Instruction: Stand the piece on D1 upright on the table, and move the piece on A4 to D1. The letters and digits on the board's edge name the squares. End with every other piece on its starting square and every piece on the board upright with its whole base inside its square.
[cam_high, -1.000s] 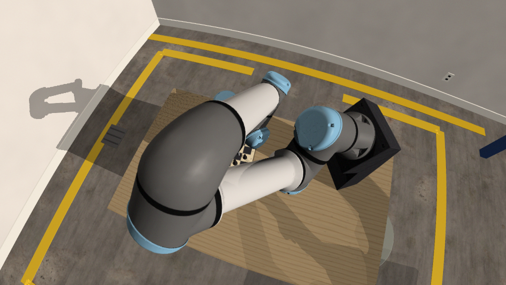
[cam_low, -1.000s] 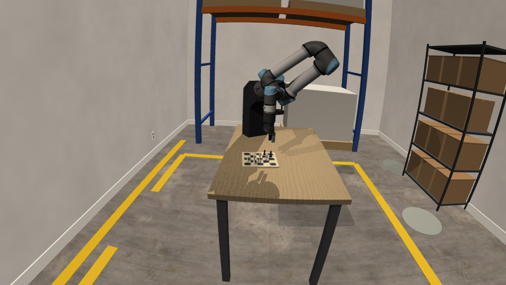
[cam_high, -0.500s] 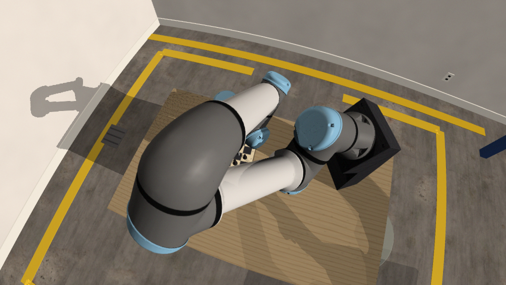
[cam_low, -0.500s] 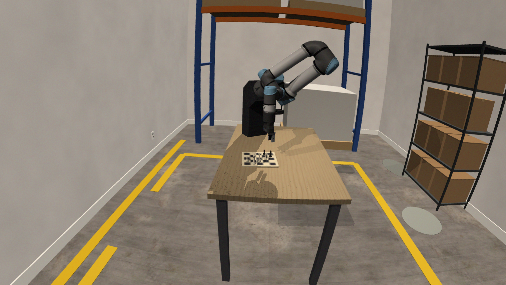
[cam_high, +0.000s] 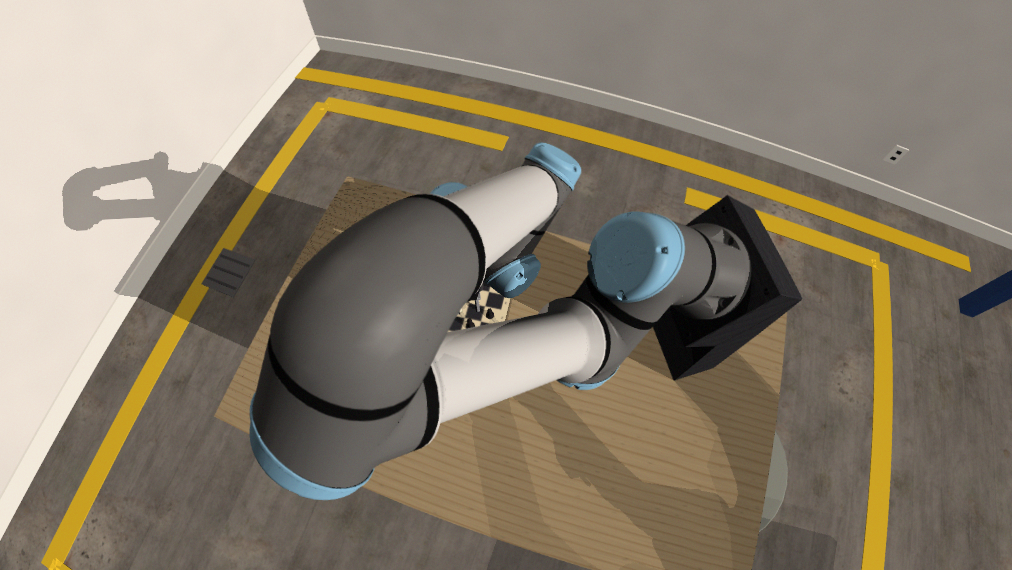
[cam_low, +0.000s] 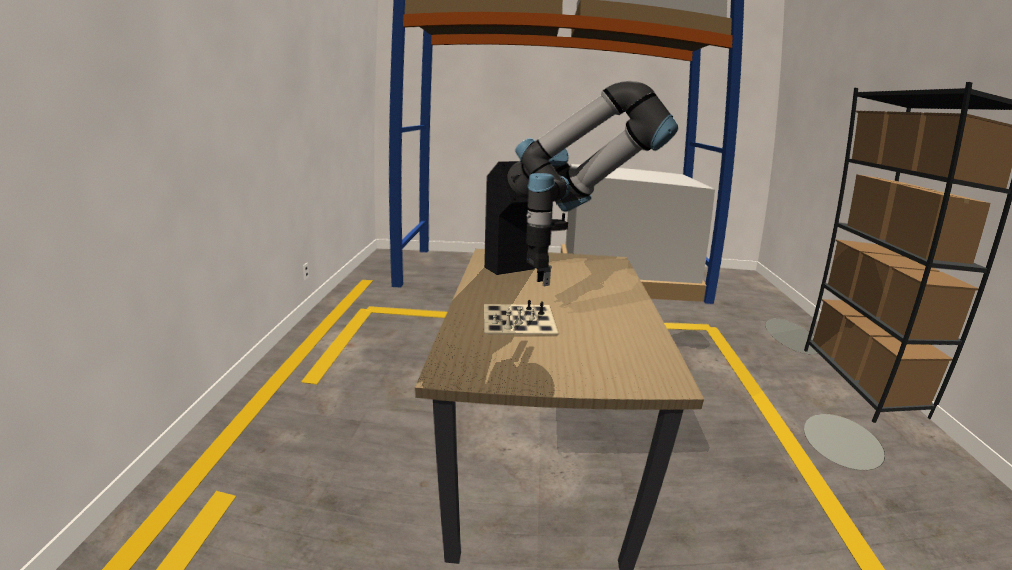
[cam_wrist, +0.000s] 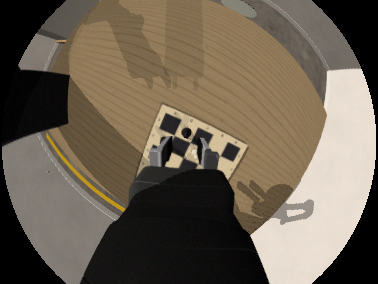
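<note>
My hand is 12 cm above the chessboard, 6 cm to the left of it and 6 cm short of it.
</note>
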